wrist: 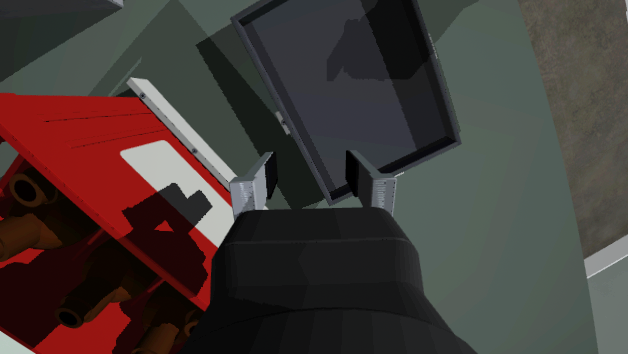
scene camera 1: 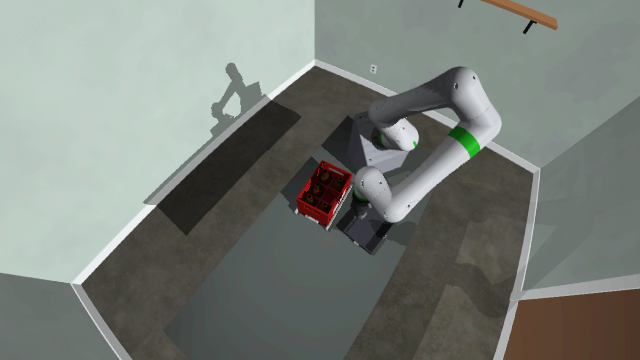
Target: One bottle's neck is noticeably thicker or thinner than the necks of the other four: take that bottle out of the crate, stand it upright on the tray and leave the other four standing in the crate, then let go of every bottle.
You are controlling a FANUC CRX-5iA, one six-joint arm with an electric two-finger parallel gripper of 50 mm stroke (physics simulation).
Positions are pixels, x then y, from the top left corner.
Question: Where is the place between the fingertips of my gripper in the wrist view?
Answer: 311,165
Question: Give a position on a bottle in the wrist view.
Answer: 111,274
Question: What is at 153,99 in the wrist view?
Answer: A pale rail.
